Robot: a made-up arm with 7 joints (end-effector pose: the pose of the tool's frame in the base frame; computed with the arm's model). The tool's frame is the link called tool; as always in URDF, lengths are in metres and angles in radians.
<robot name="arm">
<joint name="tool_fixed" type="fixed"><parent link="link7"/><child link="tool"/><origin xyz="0 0 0"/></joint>
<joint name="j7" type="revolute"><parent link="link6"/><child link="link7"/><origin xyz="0 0 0"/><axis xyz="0 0 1"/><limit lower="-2.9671" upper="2.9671" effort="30" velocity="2.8"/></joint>
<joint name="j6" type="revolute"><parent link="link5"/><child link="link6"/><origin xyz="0 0 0"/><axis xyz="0 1 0"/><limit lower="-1.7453" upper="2.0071" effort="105" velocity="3"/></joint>
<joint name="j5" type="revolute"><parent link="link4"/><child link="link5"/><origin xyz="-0.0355 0 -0.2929"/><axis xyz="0 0 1"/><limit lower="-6.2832" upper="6.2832" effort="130" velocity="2.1"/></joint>
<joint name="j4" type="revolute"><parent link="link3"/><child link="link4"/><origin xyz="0.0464 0 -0.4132"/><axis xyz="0 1 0"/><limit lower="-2.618" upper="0.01" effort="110" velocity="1.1"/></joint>
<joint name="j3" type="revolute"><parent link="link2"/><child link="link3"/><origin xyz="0 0 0"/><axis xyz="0 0 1"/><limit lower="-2.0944" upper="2.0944" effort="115" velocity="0.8"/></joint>
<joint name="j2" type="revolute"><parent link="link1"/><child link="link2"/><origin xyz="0 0 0"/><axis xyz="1 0 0"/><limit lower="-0.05" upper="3.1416" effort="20" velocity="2.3"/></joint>
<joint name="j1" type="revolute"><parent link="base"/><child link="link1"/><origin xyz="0 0 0"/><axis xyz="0 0.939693 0.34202"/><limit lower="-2.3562" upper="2.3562" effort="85" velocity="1"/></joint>
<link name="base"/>
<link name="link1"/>
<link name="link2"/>
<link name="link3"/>
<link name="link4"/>
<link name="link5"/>
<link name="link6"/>
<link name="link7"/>
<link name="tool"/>
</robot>
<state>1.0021 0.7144 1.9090 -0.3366 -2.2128 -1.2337 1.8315</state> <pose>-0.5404 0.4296 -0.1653 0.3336 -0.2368 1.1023</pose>
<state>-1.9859 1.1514 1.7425 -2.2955 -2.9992 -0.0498 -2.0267</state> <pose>-0.0114 0.3722 0.0727 0.1664 1.0904 -0.2520</pose>
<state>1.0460 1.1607 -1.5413 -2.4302 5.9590 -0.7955 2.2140</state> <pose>-0.2899 0.0357 -0.1752 -1.9204 0.7765 1.2319</pose>
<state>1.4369 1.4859 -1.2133 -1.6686 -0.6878 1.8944 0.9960</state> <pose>-0.4466 0.2935 -0.0855 1.2626 0.9221 -1.2551</pose>
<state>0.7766 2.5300 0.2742 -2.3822 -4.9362 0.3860 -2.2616</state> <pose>0.3210 0.1504 0.0022 -0.3105 0.0495 2.7039</pose>
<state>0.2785 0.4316 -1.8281 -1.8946 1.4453 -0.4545 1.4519</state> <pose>-0.1863 -0.1597 -0.4211 -1.2664 1.0347 1.5473</pose>
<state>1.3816 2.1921 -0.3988 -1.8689 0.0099 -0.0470 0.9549</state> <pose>0.0300 0.4660 -0.1606 -0.0058 0.3033 -0.7761</pose>
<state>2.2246 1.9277 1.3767 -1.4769 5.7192 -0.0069 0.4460</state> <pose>0.2244 0.5315 -0.0760 0.9224 -0.1931 -1.6778</pose>
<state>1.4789 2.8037 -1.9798 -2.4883 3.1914 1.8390 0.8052</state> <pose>0.0001 0.2544 0.2000 -0.1728 -0.9830 -1.9016</pose>
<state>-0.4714 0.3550 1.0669 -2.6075 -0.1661 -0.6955 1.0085</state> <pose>0.1781 0.2243 -0.0344 -0.2035 2.5518 0.6470</pose>
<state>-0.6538 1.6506 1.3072 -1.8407 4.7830 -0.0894 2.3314</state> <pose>-0.0617 0.3391 0.3633 -0.8257 2.5796 0.3391</pose>
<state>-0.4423 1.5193 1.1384 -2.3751 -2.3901 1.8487 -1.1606</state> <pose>0.0436 0.2272 0.2714 1.1351 0.3954 2.7423</pose>
